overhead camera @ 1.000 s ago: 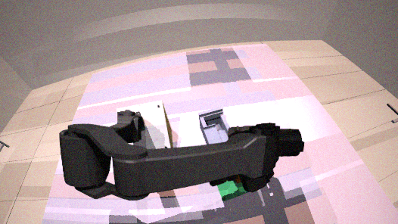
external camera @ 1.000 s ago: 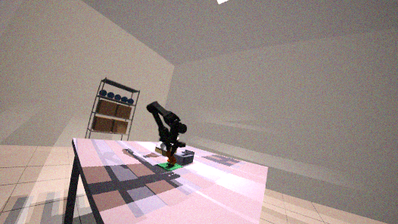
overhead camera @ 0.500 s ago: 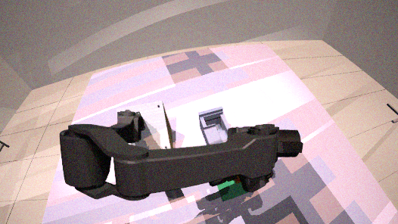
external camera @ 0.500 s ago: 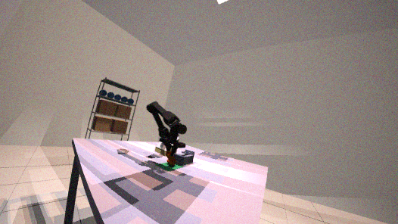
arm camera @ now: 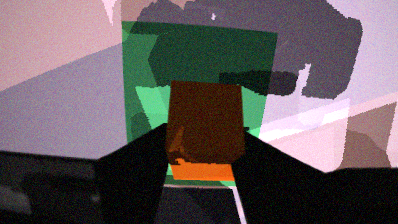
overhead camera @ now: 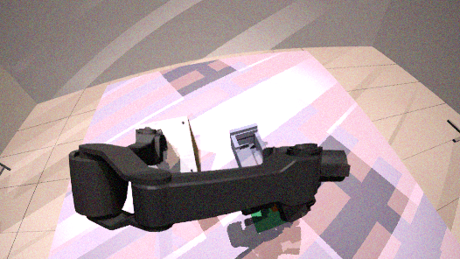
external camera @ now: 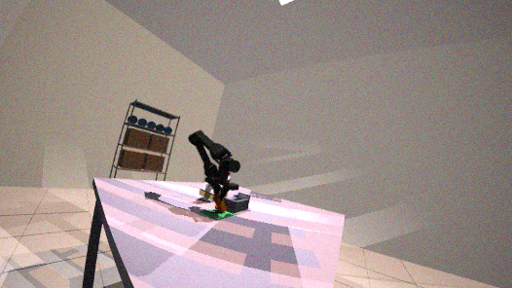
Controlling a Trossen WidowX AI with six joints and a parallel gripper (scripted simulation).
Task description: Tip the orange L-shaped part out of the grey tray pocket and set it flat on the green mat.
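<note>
Now: gripper tip 30 mm to the right of the orange L-shaped part, 30 mm above it and 20 mm past it. Round my gripper tip: green mat (90 mm below, 20 mm to the left).
</note>
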